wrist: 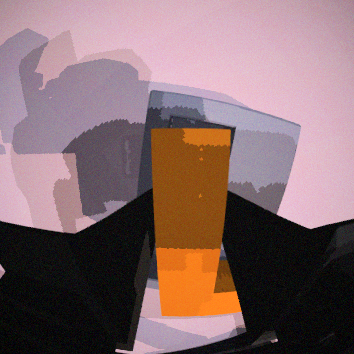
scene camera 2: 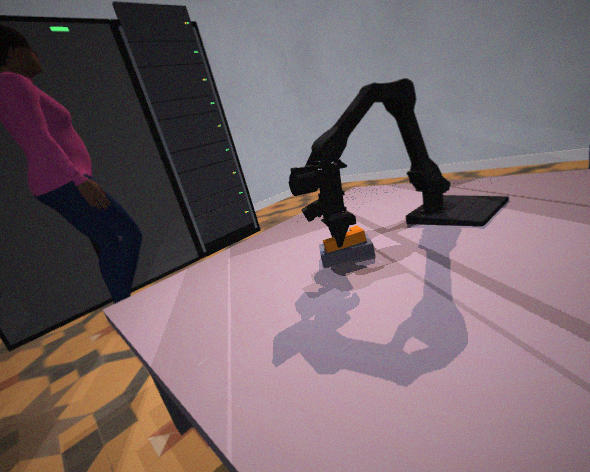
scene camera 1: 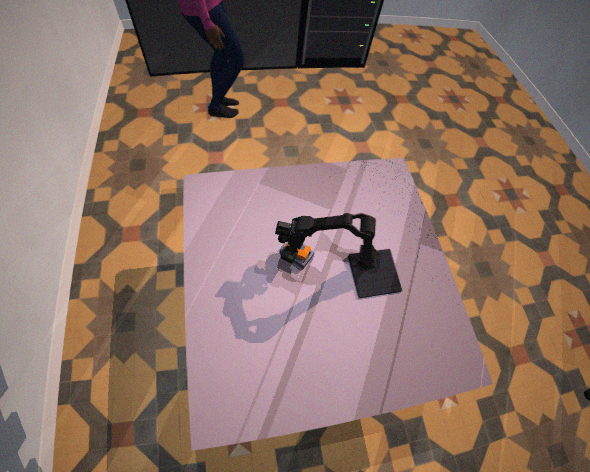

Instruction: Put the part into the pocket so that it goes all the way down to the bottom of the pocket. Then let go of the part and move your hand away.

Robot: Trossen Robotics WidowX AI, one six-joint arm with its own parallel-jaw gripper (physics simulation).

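Pixels of known places: gripper, fingertip midpoint: point(wrist: 186, 195) point(scene camera 2: 338, 245) point(scene camera 1: 292, 251); arm's base, origin of the base link: point(scene camera 2: 433, 209) point(scene camera 1: 365, 263).
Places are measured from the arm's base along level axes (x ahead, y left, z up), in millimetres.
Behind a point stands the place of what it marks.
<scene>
The orange part point(scene camera 1: 304, 251) {y -133, x 268, z 43 mm} point(scene camera 2: 356, 237) {y -118, x 291, z 31 mm} point(wrist: 189, 200) {y -169, x 321, z 41 mm} has a long bar with a short side arm at its near end in the wrist view. My gripper point(scene camera 1: 294, 254) {y -164, x 316, z 17 mm} point(scene camera 2: 340, 242) {y -164, x 316, z 17 mm} point(wrist: 186, 195) {y -164, x 316, z 17 mm} points down and is shut on the part, one finger on each side of the bar. The grey-blue block with the pocket point(scene camera 1: 309, 259) {y -100, x 252, z 11 mm} point(scene camera 2: 350, 255) {y -128, x 325, z -7 mm} point(wrist: 265, 155) {y -210, x 299, z 12 mm} is directly below. The part's upper portion stands above the block's rim. A dark strip of the pocket shows beyond the bar's far end in the wrist view. The part's underside and the pocket's floor are hidden.
The block rests on the pink table top point(scene camera 1: 240, 390) {y 334, x 716, z -24 mm} point(scene camera 2: 450, 425) {y 189, x 711, z -24 mm} point(wrist: 300, 60) {y -301, x 316, z -24 mm}. The arm's black base plate point(scene camera 1: 377, 277) {y 84, x -27, z -5 mm} point(scene camera 2: 465, 210) {y 90, x 11, z -6 mm} stands to the right of the block. A person in a pink top point(scene camera 1: 226, 55) point(scene camera 2: 42, 135) and dark cabinets point(scene camera 1: 260, 45) point(scene camera 2: 170, 90) are beyond the table.
</scene>
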